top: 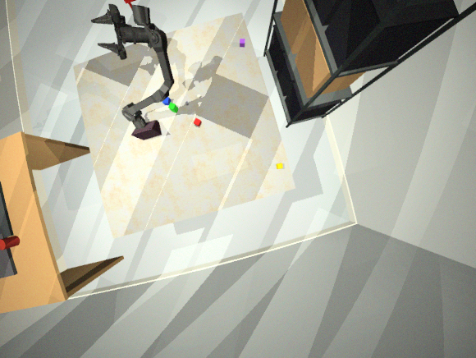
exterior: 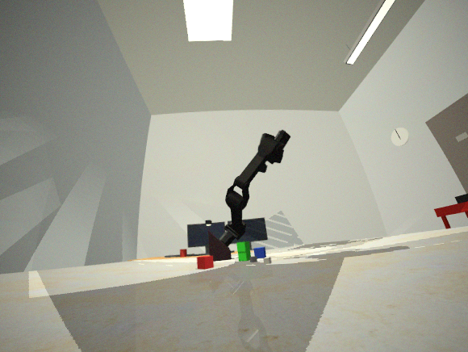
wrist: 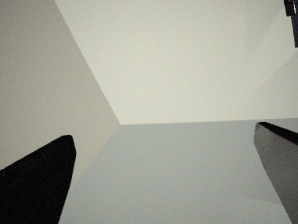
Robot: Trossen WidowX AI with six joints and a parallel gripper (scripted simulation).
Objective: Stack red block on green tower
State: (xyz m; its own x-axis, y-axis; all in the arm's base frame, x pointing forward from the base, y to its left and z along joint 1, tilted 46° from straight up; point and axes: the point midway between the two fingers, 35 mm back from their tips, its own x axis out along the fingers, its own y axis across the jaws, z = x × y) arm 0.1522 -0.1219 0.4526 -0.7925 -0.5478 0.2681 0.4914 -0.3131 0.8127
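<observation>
Now: gripper tip 490 mm above the red block, 260 mm short of it and 250 mm to the left of it. Also, from my gripper tip: purple block (650 mm ahead, 490 mm below, 250 mm to the left); yellow block (740 mm ahead, 630 mm to the right, 490 mm below); blue block (490 mm below, 80 mm ahead, 70 mm to the right).
</observation>
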